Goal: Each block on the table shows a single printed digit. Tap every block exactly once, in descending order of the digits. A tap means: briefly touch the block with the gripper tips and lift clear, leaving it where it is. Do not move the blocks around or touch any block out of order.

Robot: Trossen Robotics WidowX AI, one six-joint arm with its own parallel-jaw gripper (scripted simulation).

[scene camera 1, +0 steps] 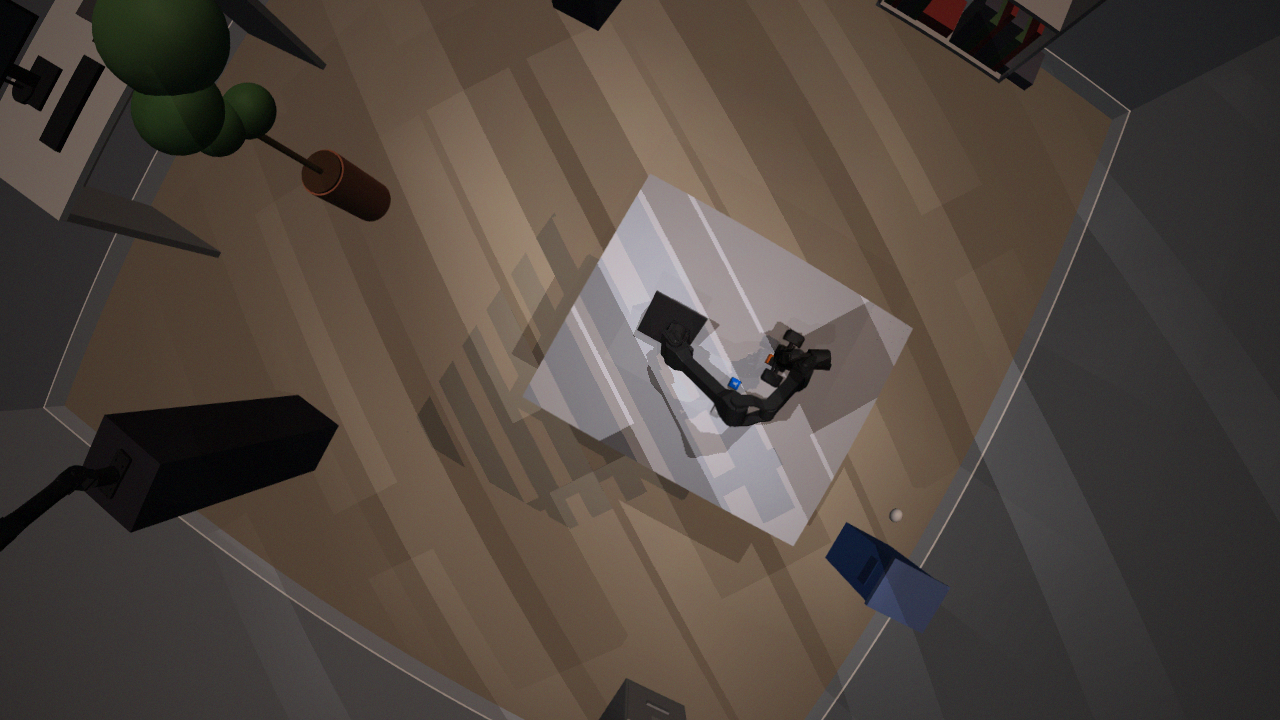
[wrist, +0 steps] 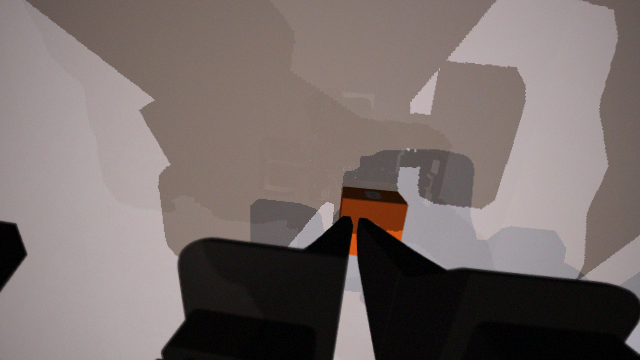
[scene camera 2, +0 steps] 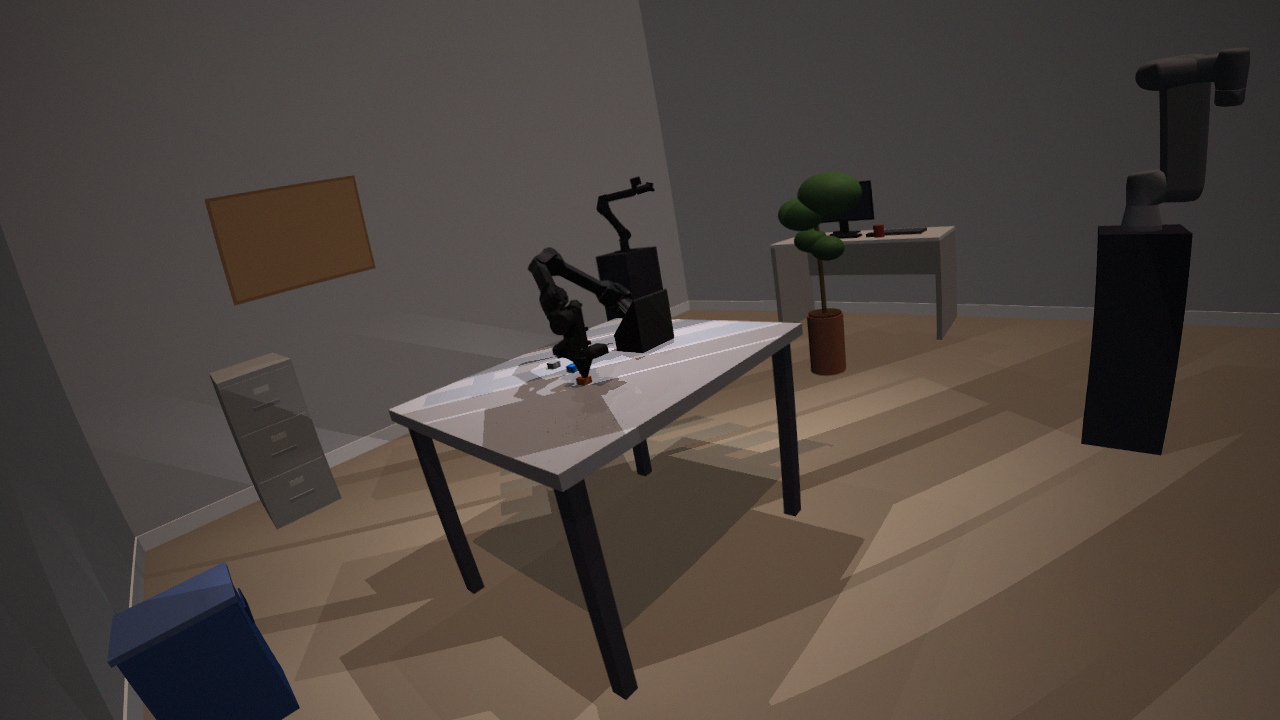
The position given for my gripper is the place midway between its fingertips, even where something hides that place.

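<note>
My gripper [scene camera 2: 585, 377] is there for me to see, and scene camera 1 gives me the gripper [scene camera 1: 774, 358] too. From the wrist I can see my gripper [wrist: 353, 225] as well, and there's an orange block [wrist: 387, 209].
</note>
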